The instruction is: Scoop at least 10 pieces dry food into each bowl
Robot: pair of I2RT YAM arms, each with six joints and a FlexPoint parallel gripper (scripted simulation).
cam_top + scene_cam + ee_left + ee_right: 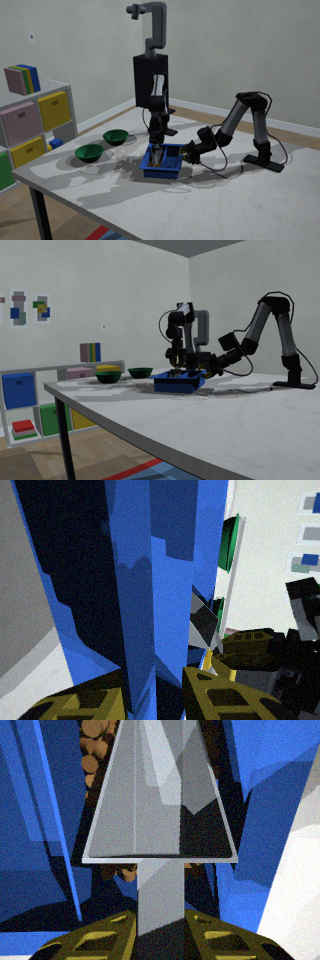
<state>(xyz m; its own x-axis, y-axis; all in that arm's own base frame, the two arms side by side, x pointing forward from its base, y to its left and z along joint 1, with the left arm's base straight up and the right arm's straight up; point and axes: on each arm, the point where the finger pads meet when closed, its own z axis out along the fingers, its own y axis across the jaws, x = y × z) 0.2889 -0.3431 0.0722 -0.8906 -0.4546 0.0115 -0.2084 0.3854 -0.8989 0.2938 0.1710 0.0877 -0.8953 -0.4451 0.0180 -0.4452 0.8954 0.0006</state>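
Now: the blue box 6 cm ahead of my right hand, 9 cm to the left of it and 4 cm below it. The rest, counted from my right hand: grey scoop 3 cm ahead, 2 cm to the left, 3 cm below.
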